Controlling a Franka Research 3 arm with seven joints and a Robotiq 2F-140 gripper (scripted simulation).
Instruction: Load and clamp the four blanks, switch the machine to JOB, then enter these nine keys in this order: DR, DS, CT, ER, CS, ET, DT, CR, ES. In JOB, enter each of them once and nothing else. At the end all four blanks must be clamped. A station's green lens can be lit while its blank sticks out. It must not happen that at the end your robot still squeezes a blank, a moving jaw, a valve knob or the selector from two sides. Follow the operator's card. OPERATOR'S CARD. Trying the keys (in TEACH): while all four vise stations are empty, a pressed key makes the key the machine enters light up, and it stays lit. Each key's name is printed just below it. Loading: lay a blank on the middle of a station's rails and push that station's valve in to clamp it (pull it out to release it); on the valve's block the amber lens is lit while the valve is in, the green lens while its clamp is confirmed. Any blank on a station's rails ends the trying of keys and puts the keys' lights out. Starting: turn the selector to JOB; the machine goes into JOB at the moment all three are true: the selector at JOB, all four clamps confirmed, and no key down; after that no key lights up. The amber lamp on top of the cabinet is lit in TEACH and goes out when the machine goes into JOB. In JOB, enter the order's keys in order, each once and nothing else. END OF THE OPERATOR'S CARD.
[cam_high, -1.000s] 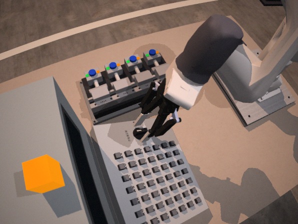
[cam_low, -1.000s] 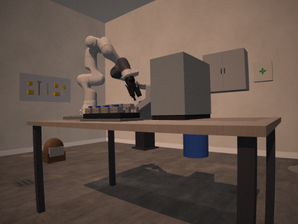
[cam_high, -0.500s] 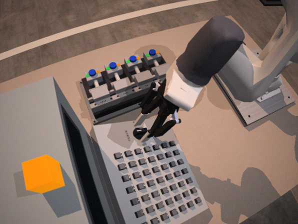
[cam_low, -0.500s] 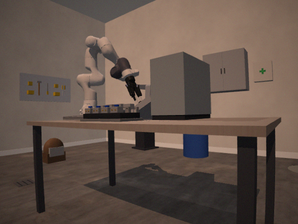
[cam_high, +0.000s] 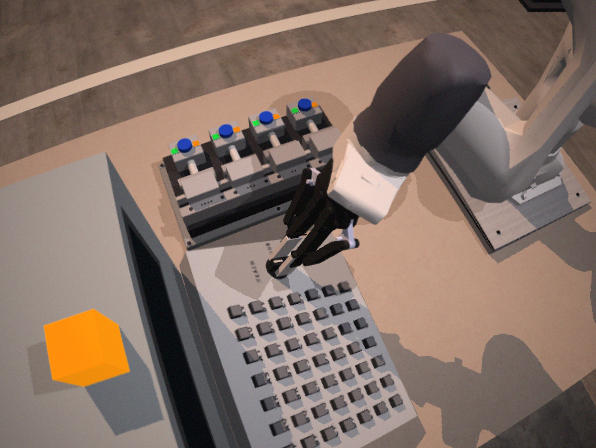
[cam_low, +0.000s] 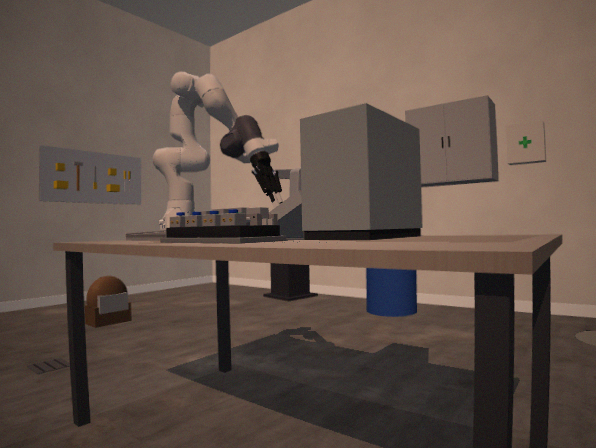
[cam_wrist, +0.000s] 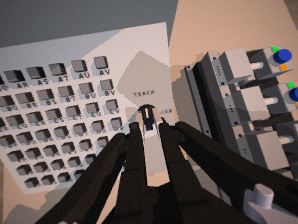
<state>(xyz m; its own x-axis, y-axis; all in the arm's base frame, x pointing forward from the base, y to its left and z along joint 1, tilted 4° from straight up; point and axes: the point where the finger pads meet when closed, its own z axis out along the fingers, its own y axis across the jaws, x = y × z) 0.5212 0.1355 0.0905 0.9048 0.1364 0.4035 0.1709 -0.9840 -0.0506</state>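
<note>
The selector is 2 cm below my hand and 2 cm ahead of it. Also, from my hand: key panel 12 cm to the left, 7 cm below, 2 cm ahead.
</note>
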